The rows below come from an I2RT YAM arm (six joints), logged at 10 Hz.
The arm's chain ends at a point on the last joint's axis. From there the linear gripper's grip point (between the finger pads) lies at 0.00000 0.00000 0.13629 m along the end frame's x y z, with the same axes.
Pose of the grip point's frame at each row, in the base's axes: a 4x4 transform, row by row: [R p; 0 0 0 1], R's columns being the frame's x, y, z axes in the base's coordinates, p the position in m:
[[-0.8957 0.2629 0.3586 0.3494], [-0.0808 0.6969 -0.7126 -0.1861], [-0.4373 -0.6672 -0.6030 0.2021], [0 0 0 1]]
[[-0.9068 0.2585 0.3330 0.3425], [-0.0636 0.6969 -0.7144 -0.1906], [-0.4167 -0.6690 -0.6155 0.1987], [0 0 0 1]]
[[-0.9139 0.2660 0.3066 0.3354], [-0.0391 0.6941 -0.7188 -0.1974], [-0.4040 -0.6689 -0.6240 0.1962], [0 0 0 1]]
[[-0.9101 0.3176 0.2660 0.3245], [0.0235 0.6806 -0.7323 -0.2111], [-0.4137 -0.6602 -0.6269 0.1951], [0 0 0 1]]
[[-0.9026 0.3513 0.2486 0.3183], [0.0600 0.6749 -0.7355 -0.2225], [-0.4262 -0.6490 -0.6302 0.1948], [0 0 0 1]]
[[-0.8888 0.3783 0.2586 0.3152], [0.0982 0.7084 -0.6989 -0.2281], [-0.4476 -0.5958 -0.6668 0.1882], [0 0 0 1]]
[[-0.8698 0.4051 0.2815 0.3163], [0.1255 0.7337 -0.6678 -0.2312], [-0.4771 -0.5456 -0.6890 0.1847], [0 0 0 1]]
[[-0.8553 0.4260 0.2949 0.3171], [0.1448 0.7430 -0.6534 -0.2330], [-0.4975 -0.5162 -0.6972 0.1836], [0 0 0 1]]
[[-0.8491 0.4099 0.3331 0.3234], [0.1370 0.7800 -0.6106 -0.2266], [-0.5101 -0.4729 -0.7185 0.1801], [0 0 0 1]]
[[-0.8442 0.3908 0.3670 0.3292], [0.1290 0.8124 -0.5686 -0.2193], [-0.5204 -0.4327 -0.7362 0.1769], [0 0 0 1]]
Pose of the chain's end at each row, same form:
[[-0.8957 0.2629 0.3586 0.3005], [-0.0808 0.6969 -0.7126 -0.0890], [-0.4373 -0.6672 -0.6030 0.2843], [0 0 0 1]]
[[-0.9068 0.2585 0.3330 0.2971], [-0.0636 0.6969 -0.7144 -0.0932], [-0.4167 -0.6690 -0.6155 0.2826], [0 0 0 1]]
[[-0.9139 0.2660 0.3066 0.2936], [-0.0391 0.6941 -0.7188 -0.0994], [-0.4040 -0.6689 -0.6240 0.2812], [0 0 0 1]]
[[-0.9101 0.3176 0.2660 0.2882], [0.0235 0.6806 -0.7323 -0.1113], [-0.4137 -0.6602 -0.6269 0.2805], [0 0 0 1]]
[[-0.9026 0.3513 0.2486 0.2844], [0.0600 0.6749 -0.7355 -0.1223], [-0.4262 -0.6490 -0.6302 0.2807], [0 0 0 1]]
[[-0.8888 0.3783 0.2586 0.2800], [0.0982 0.7084 -0.6989 -0.1328], [-0.4476 -0.5958 -0.6668 0.2791], [0 0 0 1]]
[[-0.8698 0.4051 0.2815 0.2779], [0.1255 0.7337 -0.6678 -0.1402], [-0.4771 -0.5456 -0.6890 0.2786], [0 0 0 1]]
[[-0.8553 0.4260 0.2949 0.2769], [0.1448 0.7430 -0.6534 -0.1439], [-0.4975 -0.5162 -0.6972 0.2786], [0 0 0 1]]
[[-0.8491 0.4099 0.3331 0.2780], [0.1370 0.7800 -0.6106 -0.1434], [-0.5101 -0.4729 -0.7185 0.2780], [0 0 0 1]]
[[-0.8442 0.3908 0.3670 0.2792], [0.1290 0.8124 -0.5686 -0.1418], [-0.5204 -0.4327 -0.7362 0.2772], [0 0 0 1]]

